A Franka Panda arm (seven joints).
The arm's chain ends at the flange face. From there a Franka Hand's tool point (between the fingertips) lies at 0.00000 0.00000 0.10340 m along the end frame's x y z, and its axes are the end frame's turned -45 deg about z.
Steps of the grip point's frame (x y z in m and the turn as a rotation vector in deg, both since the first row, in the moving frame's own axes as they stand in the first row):
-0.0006, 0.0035, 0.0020, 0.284, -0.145, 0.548
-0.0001, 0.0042, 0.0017, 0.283, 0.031, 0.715
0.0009, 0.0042, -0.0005, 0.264, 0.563, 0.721
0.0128, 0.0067, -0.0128, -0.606, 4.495, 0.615
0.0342, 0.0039, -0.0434, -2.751, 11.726, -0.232
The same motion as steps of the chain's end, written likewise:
0.0026, 0.0031, 0.0020, 0.098, -0.303, 0.548
0.0032, 0.0034, 0.0017, 0.222, -0.178, 0.715
0.0032, 0.0034, -0.0005, 0.585, 0.211, 0.721
0.0073, 0.0006, -0.0125, 2.750, 3.607, 0.615
0.0086, -0.0100, -0.0411, 6.346, 10.237, -0.232

